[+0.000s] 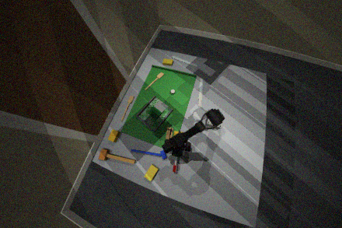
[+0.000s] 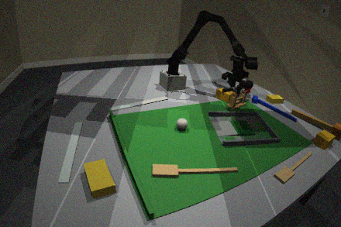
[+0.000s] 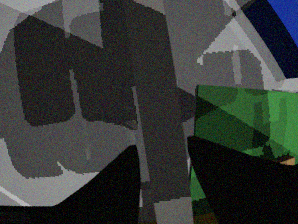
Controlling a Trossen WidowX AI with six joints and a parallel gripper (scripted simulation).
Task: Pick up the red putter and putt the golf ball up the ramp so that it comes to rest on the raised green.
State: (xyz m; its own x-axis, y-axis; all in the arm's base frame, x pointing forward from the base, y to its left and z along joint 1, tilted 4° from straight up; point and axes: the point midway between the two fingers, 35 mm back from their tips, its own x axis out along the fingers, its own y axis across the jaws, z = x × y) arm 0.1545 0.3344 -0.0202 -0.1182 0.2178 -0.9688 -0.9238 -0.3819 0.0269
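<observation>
Right now the white golf ball is 410 mm to the right of my gripper tip and 280 mm ahead of it. Also, from my gripper tip: blue putter (170 mm ahead, 140 mm to the left, 10 mm below); red putter (30 mm above, 20 mm to the left, 10 mm behind).
</observation>
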